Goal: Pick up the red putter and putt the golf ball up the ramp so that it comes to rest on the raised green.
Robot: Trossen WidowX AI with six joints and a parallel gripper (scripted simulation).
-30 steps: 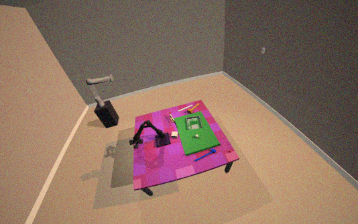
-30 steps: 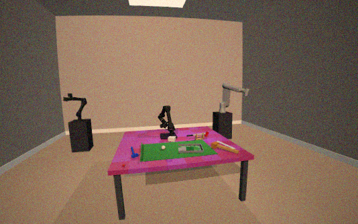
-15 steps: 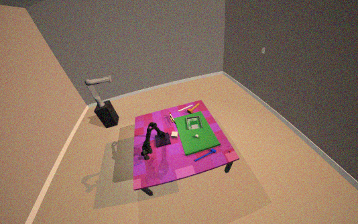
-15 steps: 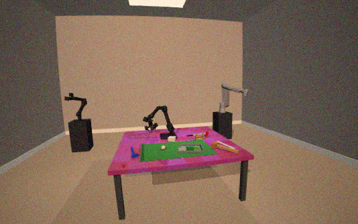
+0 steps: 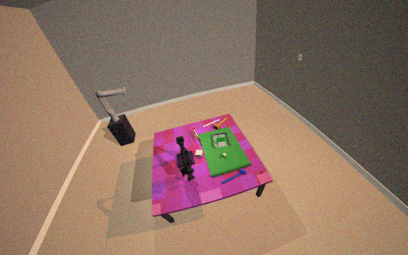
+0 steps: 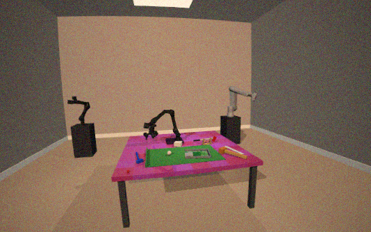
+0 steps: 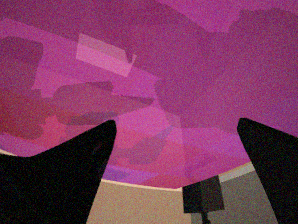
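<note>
Right now my gripper tip is 32 cm to the right of the white cube, 22 cm short of it and 2 cm above it. Also, from my gripper tip: blue tool: 51 cm ahead, 13 cm to the right, 3 cm below; then white golf ball: 51 cm ahead, 18 cm to the left, 2 cm below; then green mat: 52 cm ahead, 31 cm to the left, 5 cm below.
</note>
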